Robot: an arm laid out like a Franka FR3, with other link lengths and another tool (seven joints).
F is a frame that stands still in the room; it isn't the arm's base.
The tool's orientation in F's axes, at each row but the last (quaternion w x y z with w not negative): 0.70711 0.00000 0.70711 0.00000; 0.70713 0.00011 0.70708 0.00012; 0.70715 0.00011 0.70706 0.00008; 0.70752 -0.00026 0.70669 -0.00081; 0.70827 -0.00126 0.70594 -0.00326; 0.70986 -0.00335 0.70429 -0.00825; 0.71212 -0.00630 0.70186 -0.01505; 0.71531 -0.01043 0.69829 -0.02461; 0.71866 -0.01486 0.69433 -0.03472
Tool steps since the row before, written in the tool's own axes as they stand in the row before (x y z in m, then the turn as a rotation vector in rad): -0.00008 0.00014 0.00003 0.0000 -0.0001 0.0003; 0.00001 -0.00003 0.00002 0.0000 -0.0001 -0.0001; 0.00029 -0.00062 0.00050 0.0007 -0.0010 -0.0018; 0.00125 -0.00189 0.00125 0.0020 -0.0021 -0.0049; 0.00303 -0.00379 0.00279 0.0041 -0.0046 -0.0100; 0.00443 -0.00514 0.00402 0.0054 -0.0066 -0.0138; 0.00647 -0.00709 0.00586 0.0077 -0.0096 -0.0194; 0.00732 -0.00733 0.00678 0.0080 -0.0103 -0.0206; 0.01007 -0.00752 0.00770 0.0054 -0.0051 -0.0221
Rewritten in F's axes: 0.00003 0.00014 0.00008 0.0003 -0.0001 0.0000; 0.00002 -0.00003 -0.00001 -0.0001 -0.0001 0.0000; 0.00050 -0.00062 -0.00029 -0.0018 -0.0010 -0.0007; 0.00125 -0.00189 -0.00125 -0.0049 -0.0021 -0.0020; 0.00279 -0.00382 -0.00300 -0.0100 -0.0046 -0.0041; 0.00402 -0.00524 -0.00431 -0.0138 -0.0066 -0.0054; 0.00586 -0.00735 -0.00617 -0.0194 -0.0096 -0.0077; 0.00680 -0.00782 -0.00678 -0.0206 -0.0103 -0.0080; 0.00781 -0.00842 -0.00924 -0.0220 -0.0049 -0.0058
